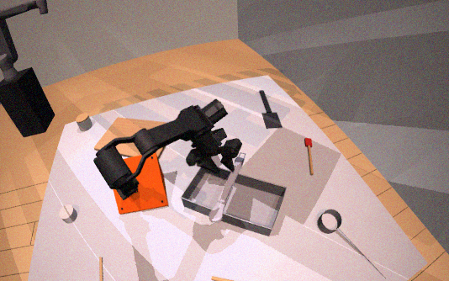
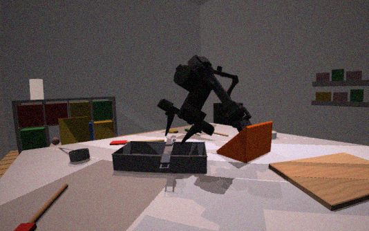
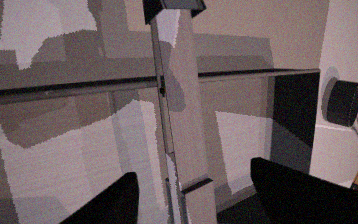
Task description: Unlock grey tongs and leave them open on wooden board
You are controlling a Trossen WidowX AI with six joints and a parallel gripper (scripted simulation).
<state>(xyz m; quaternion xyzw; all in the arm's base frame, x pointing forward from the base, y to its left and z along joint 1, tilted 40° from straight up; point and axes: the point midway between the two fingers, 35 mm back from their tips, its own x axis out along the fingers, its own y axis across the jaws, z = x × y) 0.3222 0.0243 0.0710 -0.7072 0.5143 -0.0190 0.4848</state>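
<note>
Right now the roasting tin is 70 mm below my gripper tip, 60 mm to the right of it and 10 mm ahead of it. Also, from my gripper tip: black spatula 410 mm to the left, 300 mm ahead, 90 mm below; then wooden board 370 mm to the left, 360 mm behind, 90 mm below.
</note>
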